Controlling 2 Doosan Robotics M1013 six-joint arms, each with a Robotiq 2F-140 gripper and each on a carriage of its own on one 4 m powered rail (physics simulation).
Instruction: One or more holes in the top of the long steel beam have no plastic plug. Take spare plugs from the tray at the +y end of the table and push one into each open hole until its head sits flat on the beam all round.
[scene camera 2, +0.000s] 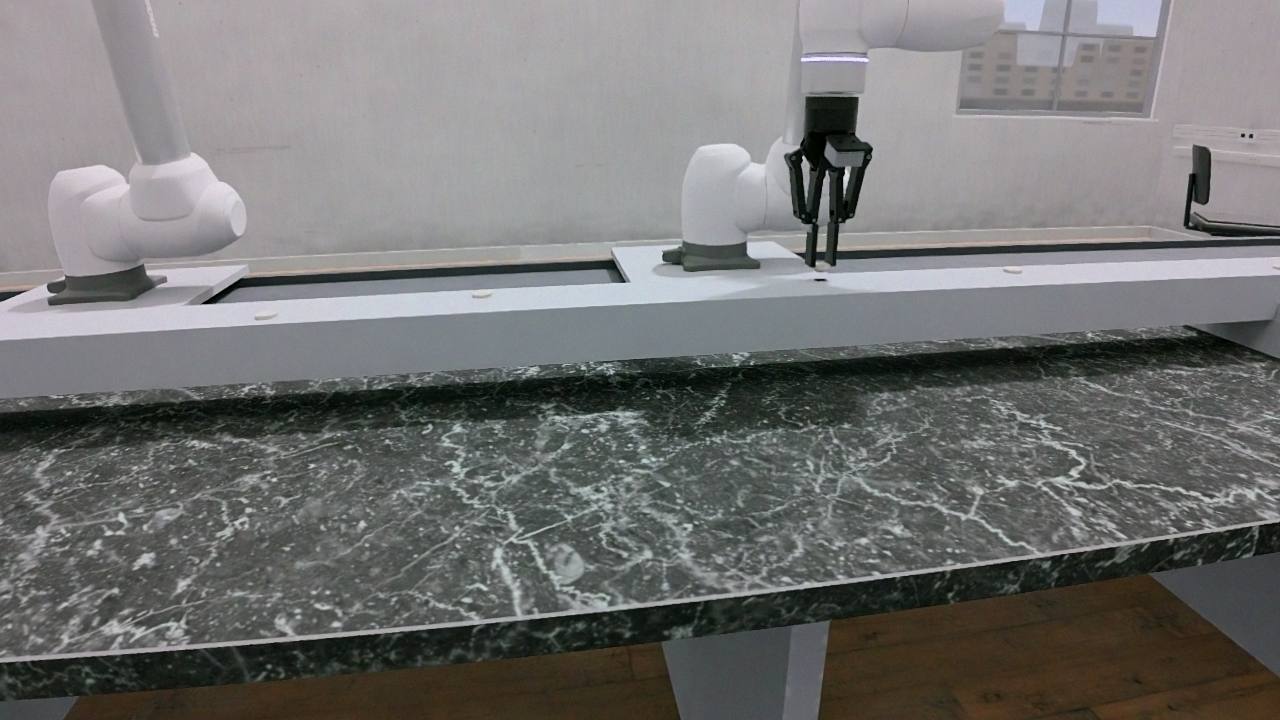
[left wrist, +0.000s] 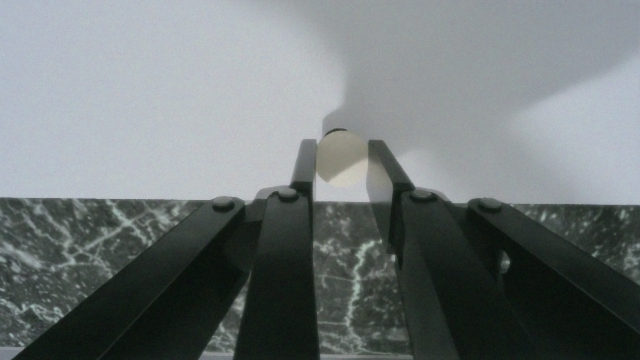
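Observation:
The long steel beam (scene camera 2: 375, 335) (left wrist: 150, 100) runs across both views. My left gripper (scene camera 2: 821, 257) (left wrist: 341, 163) points down over it, shut on a round cream plug (scene camera 2: 821, 266) (left wrist: 342, 162), held by its sides just above the beam top. A dark open hole (scene camera 2: 819, 279) (left wrist: 335, 131) shows close beneath the plug; in the left wrist view the plug's head covers all but a thin dark sliver at its far edge. Seated cream plugs (scene camera 2: 265, 315) (scene camera 2: 481, 293) (scene camera 2: 1012, 268) show along the beam. My right gripper and the spare-plug tray do not show.
The dark marble table (scene camera 2: 626, 501) (left wrist: 65, 250) lies below the beam. One white arm base (scene camera 2: 720, 255) stands behind the beam near the gripper, and another arm base (scene camera 2: 105, 282) stands at the far left. A black chair (scene camera 2: 1201, 174) is at the back right.

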